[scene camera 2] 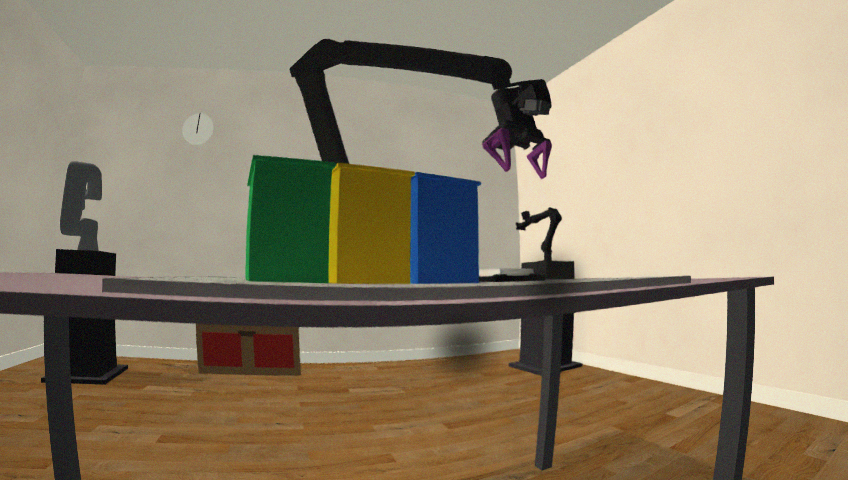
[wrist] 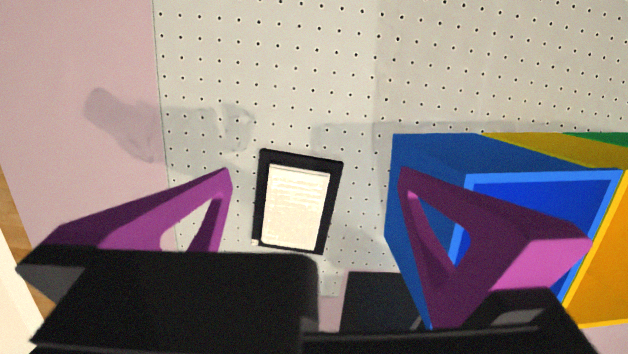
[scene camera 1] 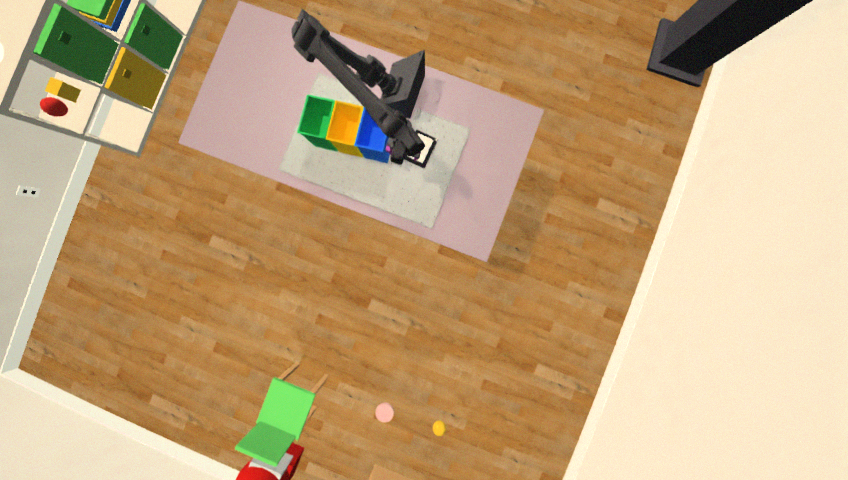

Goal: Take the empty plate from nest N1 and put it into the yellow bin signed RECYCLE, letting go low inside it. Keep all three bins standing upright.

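Seen in the pictures: gripper, between the fingertips: [scene camera 2: 526,174] [wrist: 314,176] [scene camera 1: 404,157]; arm's base, origin of its link: [scene camera 1: 393,88].
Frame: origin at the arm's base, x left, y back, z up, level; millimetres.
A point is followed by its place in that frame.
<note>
The white plate [scene camera 1: 424,148] {x 232, y -220, z -50 mm} [scene camera 2: 505,272] {x 176, y -282, z -51 mm} [wrist: 295,210] {x 208, y -225, z -48 mm} lies flat in the black nest [scene camera 2: 511,278] {x 177, y -302, z -64 mm} [wrist: 260,200] {x 262, y -234, z -58 mm}, beside the blue bin. Its nest label is too small to read. My gripper [scene camera 1: 401,152] {x 187, y -350, z 138 mm} [scene camera 2: 524,173] {x 187, y -350, z 138 mm} [wrist: 314,176] {x 187, y -350, z 138 mm} is open and empty, with its purple fingers high above the board. In the wrist view the plate shows between and below the fingertips. The yellow bin [scene camera 1: 345,118] {x -187, y -203, z -26 mm} [scene camera 2: 371,226] {x -123, y -358, z 17 mm} [wrist: 600,275] {x -187, y -203, z 56 mm} stands upright between the green and blue bins; its sign does not show.
The blue bin [scene camera 1: 371,139] {x -42, y -252, z -67 mm} [scene camera 2: 446,228] {x 9, y -348, z 21 mm} [wrist: 425,155] {x 75, y -340, z 35 mm} stands upright between the yellow bin and the nest, close to the right finger in the wrist view. The green bin [scene camera 1: 318,113] {x -319, y -223, z -14 mm} [scene camera 2: 291,220] {x -248, y -368, z 19 mm} [wrist: 605,140] {x -193, y -364, z -13 mm} stands upright at the row's far end. All stand on the perforated board [scene camera 1: 380,196] {x 94, y -515, z -70 mm} [wrist: 300,90] {x 208, y -393, z -70 mm}.
</note>
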